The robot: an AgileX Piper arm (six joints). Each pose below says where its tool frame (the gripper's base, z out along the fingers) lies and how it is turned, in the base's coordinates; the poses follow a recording.
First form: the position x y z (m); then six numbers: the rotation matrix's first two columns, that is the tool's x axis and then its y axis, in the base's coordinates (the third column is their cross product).
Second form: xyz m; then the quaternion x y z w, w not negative. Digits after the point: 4 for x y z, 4 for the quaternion.
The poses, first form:
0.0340, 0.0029, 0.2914, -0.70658, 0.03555, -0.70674, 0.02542, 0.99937, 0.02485
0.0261, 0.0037, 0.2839, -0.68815, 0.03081, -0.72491, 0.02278, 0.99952, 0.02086
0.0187, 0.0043, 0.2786, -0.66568, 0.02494, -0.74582, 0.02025, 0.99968, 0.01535
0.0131, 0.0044, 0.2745, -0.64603, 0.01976, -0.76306, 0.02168, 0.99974, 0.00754
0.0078, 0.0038, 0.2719, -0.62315, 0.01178, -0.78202, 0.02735, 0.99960, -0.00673
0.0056, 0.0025, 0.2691, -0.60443, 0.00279, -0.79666, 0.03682, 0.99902, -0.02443
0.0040, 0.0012, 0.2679, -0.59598, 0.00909, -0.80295, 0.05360, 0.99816, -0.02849
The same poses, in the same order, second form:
0.0340, 0.0029, 0.2914, 0.0165, 0.9237, 0.0066, 0.3827
0.0261, 0.0037, 0.2839, 0.0146, 0.9187, 0.0051, 0.3946
0.0187, 0.0043, 0.2786, 0.0124, 0.9126, 0.0029, 0.4087
0.0131, 0.0044, 0.2745, 0.0114, 0.9072, -0.0011, 0.4205
0.0078, 0.0038, 0.2719, 0.0109, 0.9008, -0.0090, 0.4339
0.0056, 0.0025, 0.2691, 0.0111, 0.8955, -0.0191, 0.4446
0.0040, 0.0012, 0.2679, 0.0176, 0.8930, -0.0248, 0.4491

